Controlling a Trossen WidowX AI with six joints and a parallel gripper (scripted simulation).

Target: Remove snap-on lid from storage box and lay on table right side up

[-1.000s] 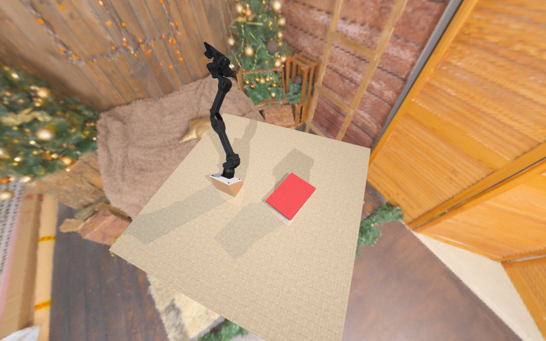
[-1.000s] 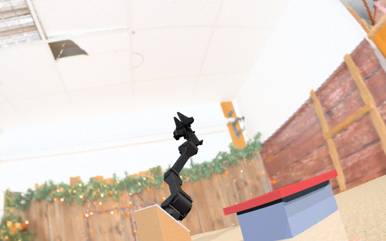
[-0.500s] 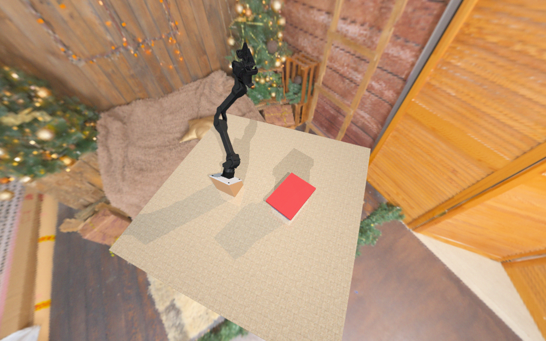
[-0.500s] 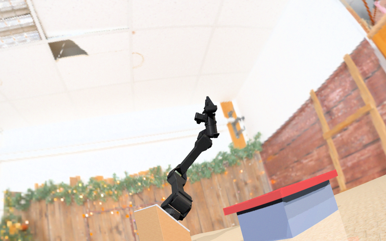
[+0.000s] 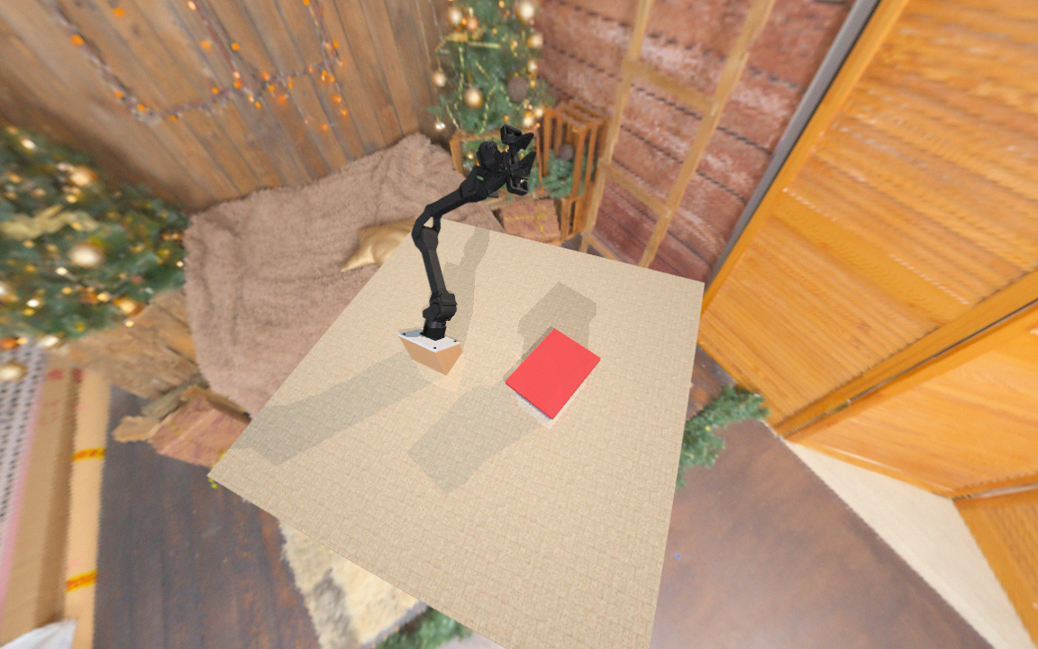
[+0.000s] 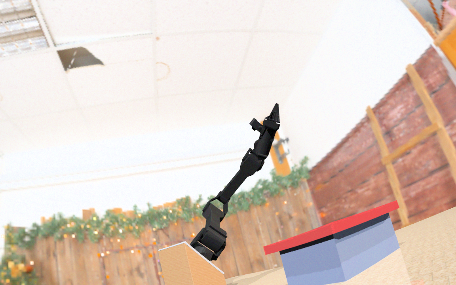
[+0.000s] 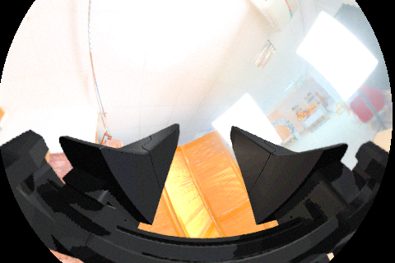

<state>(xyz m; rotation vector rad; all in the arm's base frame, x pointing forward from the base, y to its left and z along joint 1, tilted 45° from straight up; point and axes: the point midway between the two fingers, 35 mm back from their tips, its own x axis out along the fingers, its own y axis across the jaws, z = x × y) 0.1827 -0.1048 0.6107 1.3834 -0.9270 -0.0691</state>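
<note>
My gripper tip is now 52 cm above the red lid, 32 cm to the left of it and 20 cm short of it. The rest, counted from my gripper tip: pale blue storage box (57 cm below, 32 cm to the right, 20 cm ahead).
</note>
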